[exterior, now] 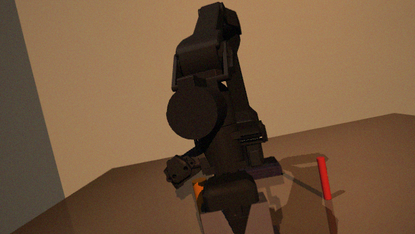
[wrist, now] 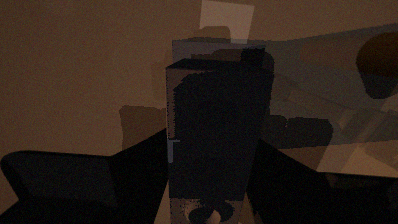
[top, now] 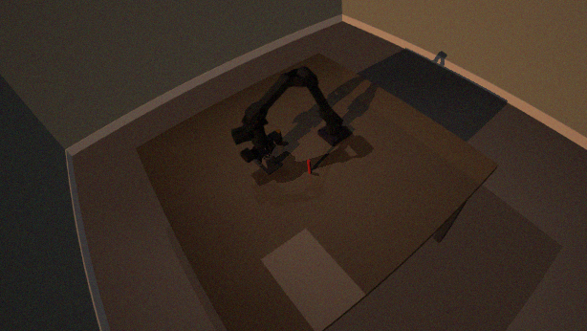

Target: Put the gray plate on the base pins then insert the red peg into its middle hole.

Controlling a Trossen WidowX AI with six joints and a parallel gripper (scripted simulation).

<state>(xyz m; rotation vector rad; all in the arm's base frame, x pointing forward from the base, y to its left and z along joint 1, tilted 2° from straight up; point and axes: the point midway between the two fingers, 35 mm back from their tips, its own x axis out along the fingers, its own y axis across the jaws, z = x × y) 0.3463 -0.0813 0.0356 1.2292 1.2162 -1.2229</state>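
Now: gripper tip 3 cm above the base. Round my gripper tip: orange cylinder (13 cm behind, 6 cm to the right, 1 cm above); then gray plate (3 cm above); then red peg (18 cm to the left, 11 cm behind, 1 cm above).
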